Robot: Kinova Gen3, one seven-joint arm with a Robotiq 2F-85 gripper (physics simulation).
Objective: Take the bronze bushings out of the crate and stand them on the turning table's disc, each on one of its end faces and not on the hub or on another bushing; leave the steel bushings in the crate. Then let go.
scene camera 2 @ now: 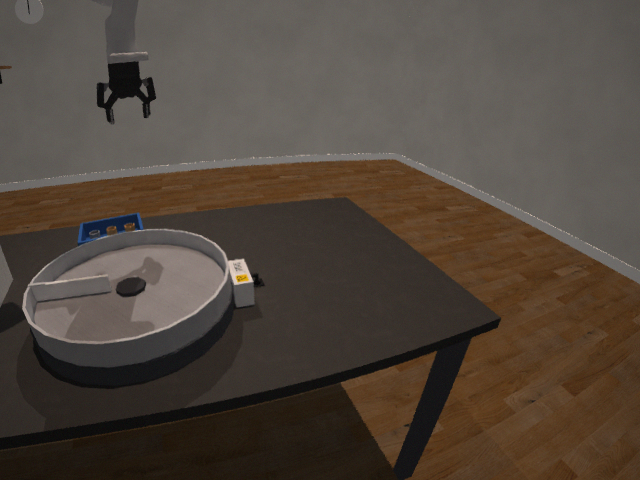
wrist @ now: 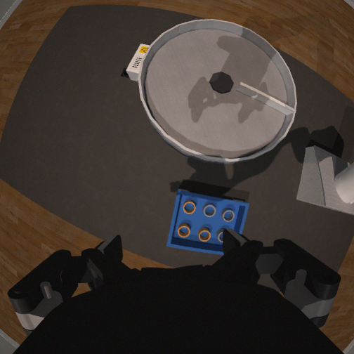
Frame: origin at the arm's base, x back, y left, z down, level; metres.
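Where they show: gripper, fingertip midpoint: (scene camera 2: pixel 129 120).
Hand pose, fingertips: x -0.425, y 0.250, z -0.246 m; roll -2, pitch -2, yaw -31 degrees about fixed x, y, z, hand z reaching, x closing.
Things, the pixels of their centre, and the offset from my fingertips. "*": a spot on its surface instead.
- blue crate, body centre: (scene camera 2: pixel 112 234) dx +0.107, dy +0.027, dz +0.326 m
- turning table's disc, body centre: (scene camera 2: pixel 131 288) dx -0.036, dy -0.315, dz +0.299 m
- pale divider, surface spot: (scene camera 2: pixel 72 287) * dx +0.082, dy -0.336, dz +0.275 m
- white box, body centre: (scene camera 2: pixel 240 282) dx -0.267, dy -0.283, dz +0.322 m
The blue crate (scene camera 2: pixel 103 224) (wrist: pixel 195 249) holds three bronze and three steel bushings in two rows, upright. In the wrist view, one bronze bushing (wrist: pixel 190 213) is in the row nearer the turning table; two others, a left one (wrist: pixel 184 236) and a middle one (wrist: pixel 204 240), are in the far row. Two steel bushings (wrist: pixel 209 216) (wrist: pixel 228 221) share the near row; the third (wrist: pixel 219 235) is partly hidden by a fingertip. The turning table's disc (scene camera 2: pixel 180 273) (wrist: pixel 180 75) bears no bushing around its dark hub (scene camera 2: pixel 130 286) (wrist: pixel 221 82). My gripper (scene camera 2: pixel 128 117) (wrist: pixel 171 244) is open and empty, high above the table.
A raised wall (scene camera 2: pixel 155 346) rings the disc. A pale divider (scene camera 2: pixel 72 287) (wrist: pixel 265 98) runs from that wall almost to the hub. A white box (scene camera 2: pixel 242 294) (wrist: pixel 135 67) is fixed outside the wall. The robot's grey base (wrist: pixel 317 175) stands beside the turning table and crate.
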